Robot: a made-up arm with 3 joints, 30 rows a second.
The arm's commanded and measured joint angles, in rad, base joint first. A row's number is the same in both.
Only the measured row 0 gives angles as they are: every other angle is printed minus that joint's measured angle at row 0.
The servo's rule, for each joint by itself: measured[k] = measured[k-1] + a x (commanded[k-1-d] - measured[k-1]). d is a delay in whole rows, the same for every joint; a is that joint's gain. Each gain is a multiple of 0.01, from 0.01 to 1. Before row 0 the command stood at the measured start. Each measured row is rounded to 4 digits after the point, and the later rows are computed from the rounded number. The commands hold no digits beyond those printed.
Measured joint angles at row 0: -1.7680 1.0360 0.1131
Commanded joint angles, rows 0 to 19: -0.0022 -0.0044 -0.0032; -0.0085 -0.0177 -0.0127; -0.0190 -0.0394 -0.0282; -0.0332 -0.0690 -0.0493; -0.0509 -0.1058 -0.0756; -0.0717 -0.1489 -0.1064; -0.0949 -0.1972 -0.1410; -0.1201 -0.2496 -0.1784; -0.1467 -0.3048 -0.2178; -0.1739 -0.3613 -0.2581; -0.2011 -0.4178 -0.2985; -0.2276 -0.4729 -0.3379; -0.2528 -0.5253 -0.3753; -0.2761 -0.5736 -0.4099; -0.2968 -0.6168 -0.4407; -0.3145 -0.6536 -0.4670; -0.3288 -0.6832 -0.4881; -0.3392 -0.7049 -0.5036; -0.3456 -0.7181 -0.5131; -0.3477 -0.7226 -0.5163
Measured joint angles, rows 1 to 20: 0.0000 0.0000 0.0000; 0.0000 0.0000 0.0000; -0.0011 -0.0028 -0.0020; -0.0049 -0.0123 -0.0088; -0.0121 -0.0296 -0.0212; -0.0229 -0.0548 -0.0392; -0.0372 -0.0874 -0.0625; -0.0548 -0.1268 -0.0906; -0.0753 -0.1719 -0.1229; -0.0981 -0.2216 -0.1584; -0.1229 -0.2748 -0.1964; -0.1489 -0.3302 -0.2359; -0.1755 -0.3863 -0.2760; -0.2021 -0.4417 -0.3156; -0.2280 -0.4952 -0.3538; -0.2525 -0.5454 -0.3897; -0.2751 -0.5911 -0.4223; -0.2952 -0.6311 -0.4509; -0.3123 -0.6644 -0.4747; -0.3260 -0.6903 -0.4932
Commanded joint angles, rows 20 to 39: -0.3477 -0.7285 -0.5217; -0.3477 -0.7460 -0.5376; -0.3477 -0.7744 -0.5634; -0.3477 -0.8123 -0.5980; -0.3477 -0.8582 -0.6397; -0.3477 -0.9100 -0.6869; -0.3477 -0.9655 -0.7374; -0.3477 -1.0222 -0.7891; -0.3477 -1.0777 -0.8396; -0.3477 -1.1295 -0.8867; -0.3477 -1.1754 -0.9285; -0.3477 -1.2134 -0.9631; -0.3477 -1.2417 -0.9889; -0.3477 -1.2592 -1.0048; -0.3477 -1.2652 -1.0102; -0.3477 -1.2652 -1.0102; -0.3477 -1.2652 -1.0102; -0.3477 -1.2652 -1.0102; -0.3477 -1.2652 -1.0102; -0.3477 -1.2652 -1.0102
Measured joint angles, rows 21 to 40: -0.3360 -0.7081 -0.5059; -0.3420 -0.7174 -0.5126; -0.3449 -0.7245 -0.5184; -0.3463 -0.7383 -0.5307; -0.3470 -0.7614 -0.5516; -0.3474 -0.7940 -0.5813; -0.3476 -0.8351 -0.6187; -0.3477 -0.8830 -0.6623; -0.3477 -0.9358 -0.7104; -0.3477 -0.9911 -0.7608; -0.3477 -1.0465 -0.8112; -0.3477 -1.0996 -0.8595; -0.3477 -1.1481 -0.9037; -0.3477 -1.1899 -0.9417; -0.3477 -1.2231 -0.9719; -0.3477 -1.2462 -0.9930; -0.3477 -1.2584 -1.0040; -0.3477 -1.2628 -1.0080; -0.3477 -1.2643 -1.0094; -0.3477 -1.2649 -1.0099
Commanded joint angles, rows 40 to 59: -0.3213 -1.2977 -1.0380; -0.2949 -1.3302 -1.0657; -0.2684 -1.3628 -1.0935; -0.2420 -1.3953 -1.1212; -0.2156 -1.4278 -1.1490; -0.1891 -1.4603 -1.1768; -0.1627 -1.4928 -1.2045; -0.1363 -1.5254 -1.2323; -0.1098 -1.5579 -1.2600; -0.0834 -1.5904 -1.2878; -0.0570 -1.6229 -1.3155; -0.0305 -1.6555 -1.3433; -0.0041 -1.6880 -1.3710; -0.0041 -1.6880 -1.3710; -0.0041 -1.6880 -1.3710; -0.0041 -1.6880 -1.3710; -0.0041 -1.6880 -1.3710; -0.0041 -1.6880 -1.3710; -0.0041 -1.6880 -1.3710; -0.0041 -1.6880 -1.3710
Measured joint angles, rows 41 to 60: -0.3477 -1.2651 -1.0101; -0.3477 -1.2652 -1.0102; -0.3342 -1.2860 -1.0280; -0.3142 -1.3143 -1.0521; -0.2908 -1.3453 -1.0786; -0.2659 -1.3773 -1.1059; -0.2402 -1.4096 -1.1335; -0.2141 -1.4420 -1.1612; -0.1879 -1.4745 -1.1889; -0.1616 -1.5071 -1.2167; -0.1352 -1.5396 -1.2444; -0.1088 -1.5721 -1.2722; -0.0824 -1.6046 -1.2999; -0.0559 -1.6372 -1.3277; -0.0295 -1.6697 -1.3554; -0.0165 -1.6814 -1.3654; -0.0102 -1.6856 -1.3690; -0.0071 -1.6871 -1.3703; -0.0056 -1.6877 -1.3707; -0.0048 -1.6879 -1.3709
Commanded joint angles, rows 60 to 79: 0.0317 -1.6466 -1.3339; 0.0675 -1.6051 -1.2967; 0.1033 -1.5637 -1.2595; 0.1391 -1.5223 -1.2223; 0.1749 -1.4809 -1.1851; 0.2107 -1.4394 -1.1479; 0.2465 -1.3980 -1.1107; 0.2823 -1.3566 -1.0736; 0.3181 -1.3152 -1.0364; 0.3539 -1.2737 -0.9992; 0.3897 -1.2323 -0.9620; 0.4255 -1.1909 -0.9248; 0.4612 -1.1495 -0.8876; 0.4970 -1.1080 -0.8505; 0.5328 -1.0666 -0.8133; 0.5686 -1.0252 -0.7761; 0.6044 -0.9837 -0.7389; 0.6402 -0.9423 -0.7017; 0.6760 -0.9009 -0.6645; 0.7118 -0.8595 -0.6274
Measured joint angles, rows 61 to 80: -0.0044 -1.6880 -1.3710; -0.0042 -1.6880 -1.3710; 0.0141 -1.6615 -1.3473; 0.0413 -1.6254 -1.3149; 0.0729 -1.5859 -1.2794; 0.1067 -1.5452 -1.2429; 0.1415 -1.5040 -1.2059; 0.1768 -1.4627 -1.1688; 0.2123 -1.4213 -1.1316; 0.2480 -1.3799 -1.0945; 0.2838 -1.3385 -1.0573; 0.3196 -1.2970 -1.0201; 0.3554 -1.2556 -0.9829; 0.3912 -1.2142 -0.9457; 0.4269 -1.1728 -0.9085; 0.4627 -1.1313 -0.8714; 0.4985 -1.0899 -0.8342; 0.5343 -1.0485 -0.7970; 0.5701 -1.0070 -0.7598; 0.6059 -0.9656 -0.7226
